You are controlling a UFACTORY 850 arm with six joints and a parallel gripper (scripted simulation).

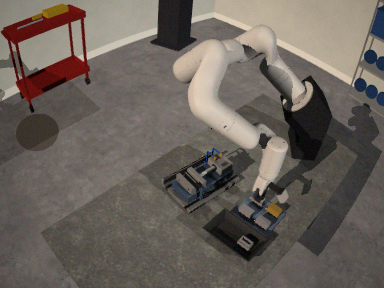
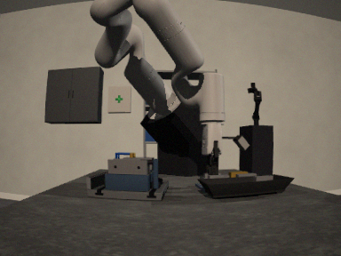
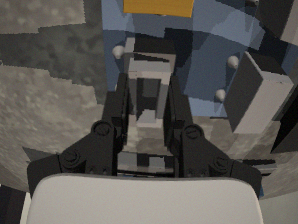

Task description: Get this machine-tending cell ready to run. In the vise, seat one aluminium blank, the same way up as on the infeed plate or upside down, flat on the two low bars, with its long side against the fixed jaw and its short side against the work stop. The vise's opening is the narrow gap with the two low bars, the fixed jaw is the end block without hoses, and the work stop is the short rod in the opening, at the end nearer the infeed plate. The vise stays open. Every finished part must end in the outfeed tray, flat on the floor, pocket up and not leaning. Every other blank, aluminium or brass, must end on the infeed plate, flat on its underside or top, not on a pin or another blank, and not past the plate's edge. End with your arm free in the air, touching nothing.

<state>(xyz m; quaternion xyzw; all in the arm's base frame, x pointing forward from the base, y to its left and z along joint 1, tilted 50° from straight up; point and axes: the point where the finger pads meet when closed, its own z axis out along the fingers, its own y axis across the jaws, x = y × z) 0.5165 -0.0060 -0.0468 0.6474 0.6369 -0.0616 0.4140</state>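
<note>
Right now my hand is 9 cm to the right of the brass blank, 2 cm short of it and 2 cm above it. Also, from my hand: vise (26 cm to the right, 4 cm ahead, 1 cm below).
</note>
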